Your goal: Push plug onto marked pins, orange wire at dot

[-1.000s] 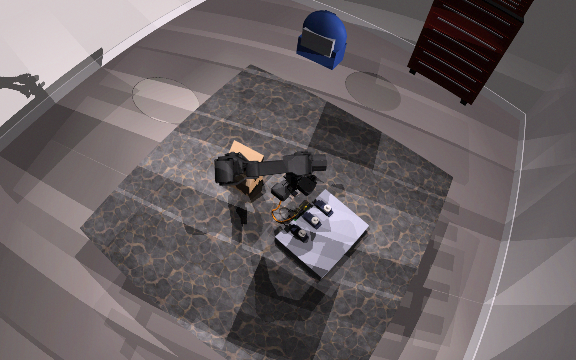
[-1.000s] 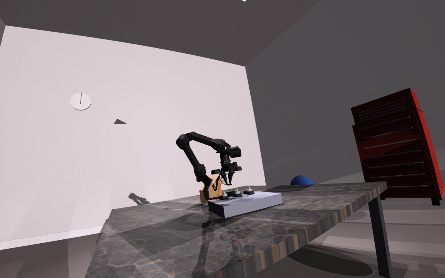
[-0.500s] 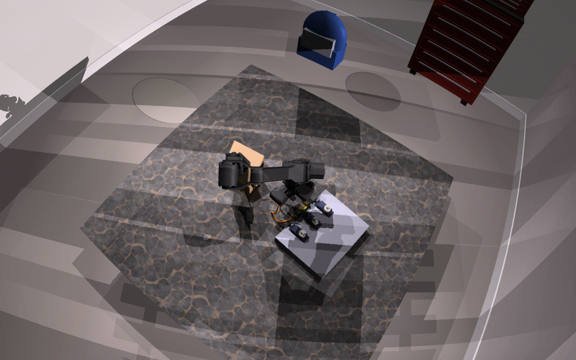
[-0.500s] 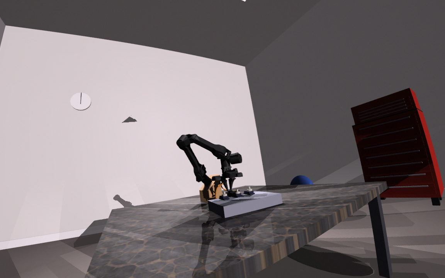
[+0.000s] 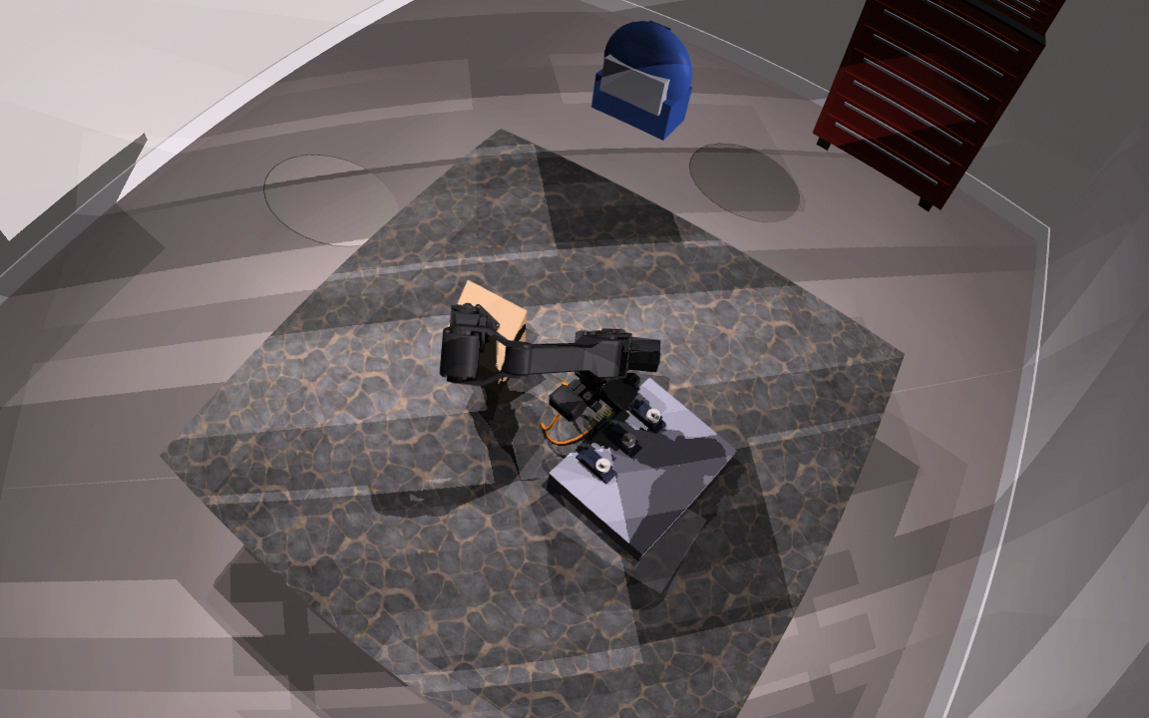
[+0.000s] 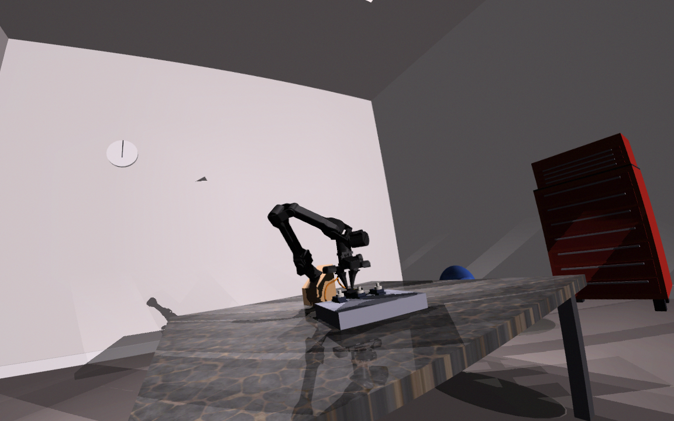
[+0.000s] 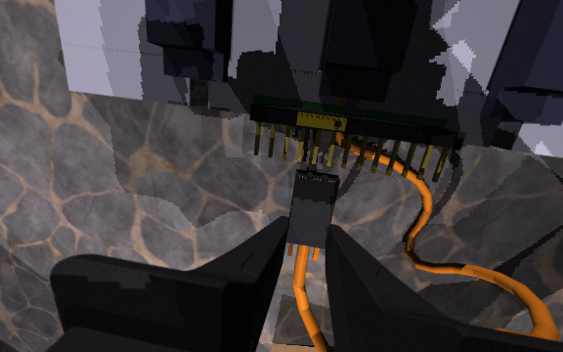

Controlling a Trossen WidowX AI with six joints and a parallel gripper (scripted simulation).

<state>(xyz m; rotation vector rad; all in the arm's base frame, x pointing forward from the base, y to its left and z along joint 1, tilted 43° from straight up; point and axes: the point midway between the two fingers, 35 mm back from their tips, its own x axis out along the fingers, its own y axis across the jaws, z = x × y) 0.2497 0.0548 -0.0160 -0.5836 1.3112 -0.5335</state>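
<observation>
Right now the yellow band is 5 cm ahead of my gripper tip. The rest, counted from my gripper tip: grey holder: 21 cm ahead, 5 cm below, 2 cm to the right.
</observation>
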